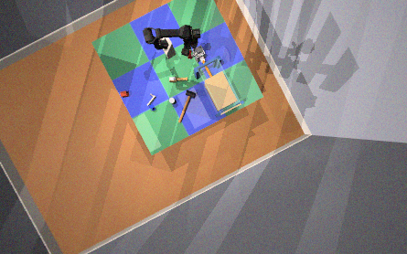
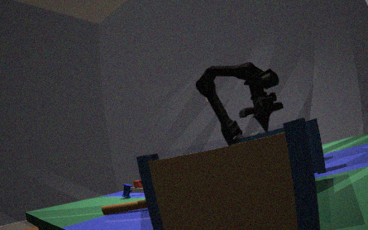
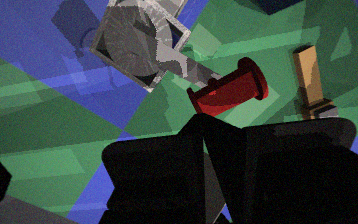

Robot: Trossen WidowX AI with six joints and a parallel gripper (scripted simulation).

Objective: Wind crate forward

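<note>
The red grip lies 3 cm ahead of my gripper tip, 1 cm to the right of it and 4 cm below it. Round my gripper tip: blue-framed guard cubby: 42 cm ahead, 6 cm to the left, 9 cm below; winch: 8 cm to the left, 14 cm below; blue piece: 21 cm ahead, 58 cm to the right, 14 cm below.
</note>
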